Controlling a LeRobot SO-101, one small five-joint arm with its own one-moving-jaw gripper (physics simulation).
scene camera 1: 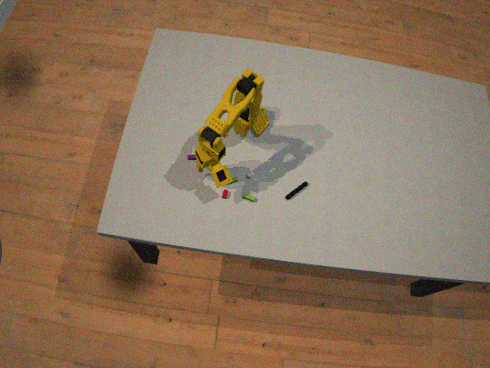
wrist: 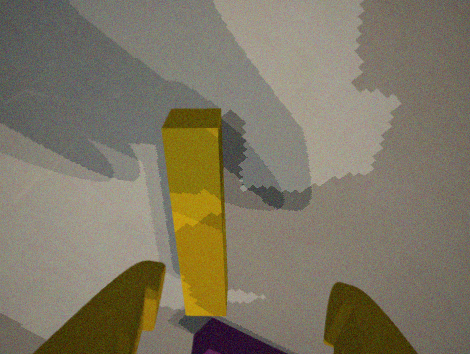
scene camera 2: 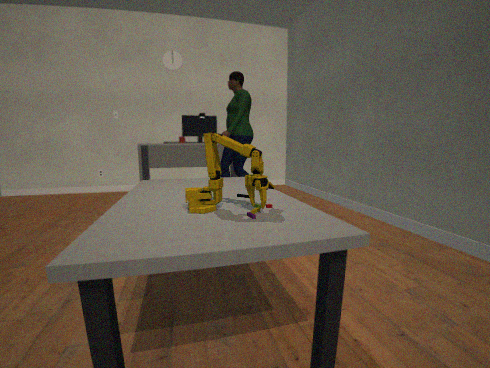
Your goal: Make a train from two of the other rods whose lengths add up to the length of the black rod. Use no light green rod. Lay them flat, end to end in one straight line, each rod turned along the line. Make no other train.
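Places are measured from the arm's base along level axes (x back, y right, z up), in centimetres.
Pixels of known places: hand, its tool point: [wrist: 161, 287] [scene camera 2: 253, 204]; arm's base, origin of its link: [scene camera 1: 248, 127] [scene camera 2: 207, 208].
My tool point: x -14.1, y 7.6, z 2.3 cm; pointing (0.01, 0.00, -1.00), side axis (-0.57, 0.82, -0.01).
Note:
For each thing: its middle in the pictures, then the offset to it from my tool point. Level surfaces: height alone.
- yellow rod, middle of its body: [wrist: 201, 223] [scene camera 2: 255, 210] dz -1.8, dx -0.4, dy +0.3 cm
- purple rod, middle of its body: [scene camera 1: 195, 157] [scene camera 2: 251, 215] dz -1.8, dx +2.4, dy +5.2 cm
- black rod, middle of its body: [scene camera 1: 296, 190] [scene camera 2: 244, 196] dz -1.8, dx -2.9, dy -22.4 cm
- short red rod, middle of its body: [scene camera 1: 225, 194] [scene camera 2: 269, 206] dz -1.8, dx -6.7, dy -4.1 cm
- light green rod, middle of its body: [scene camera 1: 249, 197] dz -1.8, dx -6.7, dy -10.4 cm
- small pale piece, middle of its body: [scene camera 1: 249, 175] dz -1.8, dx -0.7, dy -9.7 cm
- grey table, height of its surface: dz -2.3 cm
The yellow rod [wrist: 200, 215] [scene camera 2: 254, 211] lies flat between and beyond the jaws in the wrist view. Its near end is beside an end of the purple rod [wrist: 240, 340] [scene camera 1: 191, 157] [scene camera 2: 251, 215]; the two are angled to each other, and I cannot tell whether they touch. My gripper [wrist: 250, 277] is open, with a wide gap between its jaws and nothing held. In scene view 1 the arm hides the jaws and the yellow rod. The black rod [scene camera 1: 296, 190] [scene camera 2: 243, 195] lies farther right. A short red rod [scene camera 1: 225, 194] [scene camera 2: 269, 206] lies below the gripper in scene view 1.
One light green rod [scene camera 1: 249, 198] lies right of the red rod. Another green rod [scene camera 1: 234, 180] is partly hidden by the arm. A small pale piece [scene camera 1: 248, 176] lies in the arm's shadow. The grey table [scene camera 1: 375, 225] [scene camera 2: 165, 245] bears them all.

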